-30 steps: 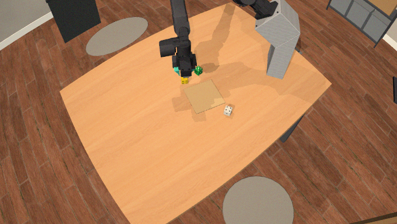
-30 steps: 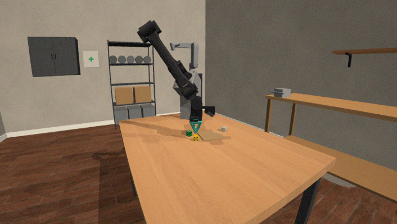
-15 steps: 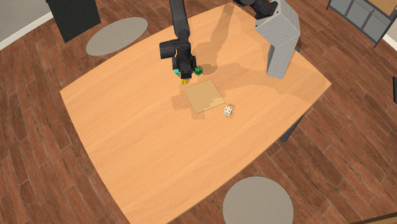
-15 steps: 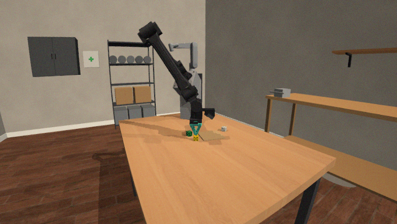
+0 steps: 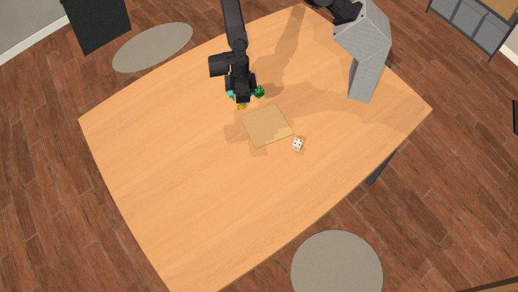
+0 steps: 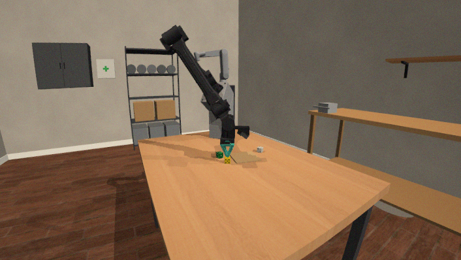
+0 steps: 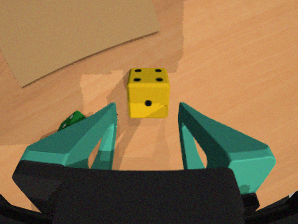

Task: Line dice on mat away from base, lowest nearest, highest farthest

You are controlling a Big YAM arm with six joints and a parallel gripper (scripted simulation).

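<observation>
The yellow die lies 3 cm below my hand. Round my hand: green die (8 cm behind, 3 cm to the left, 3 cm below); then tan mat (3 cm ahead, 12 cm to the left, 5 cm below); then white die (5 cm ahead, 25 cm to the left, 3 cm below).
</observation>
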